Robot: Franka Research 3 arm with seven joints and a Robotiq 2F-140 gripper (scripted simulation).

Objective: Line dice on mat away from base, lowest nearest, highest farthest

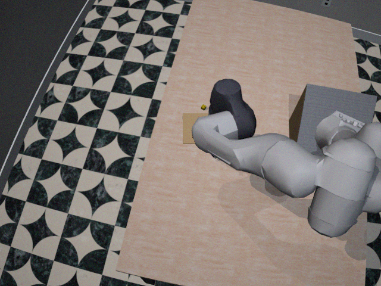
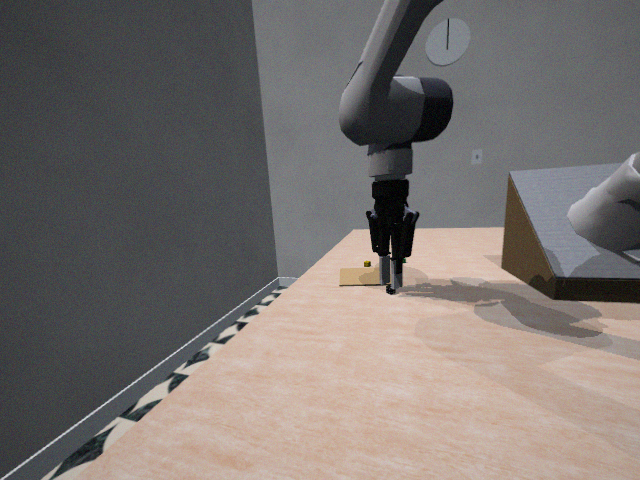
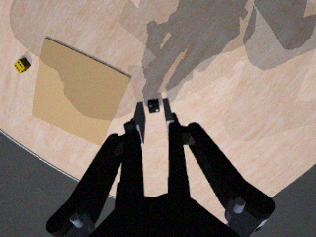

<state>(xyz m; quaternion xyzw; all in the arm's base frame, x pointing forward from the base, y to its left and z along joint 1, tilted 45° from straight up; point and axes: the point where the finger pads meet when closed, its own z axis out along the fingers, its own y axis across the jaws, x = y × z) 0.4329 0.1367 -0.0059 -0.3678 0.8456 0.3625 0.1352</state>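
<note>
The black die lies 40 mm below my hand. Also, from my hand: yellow die (70 mm ahead, 210 mm to the right, 40 mm below); then green die (40 mm behind, 250 mm to the right, 40 mm below); then tan mat (70 mm ahead, 110 mm to the right, 50 mm below).
</note>
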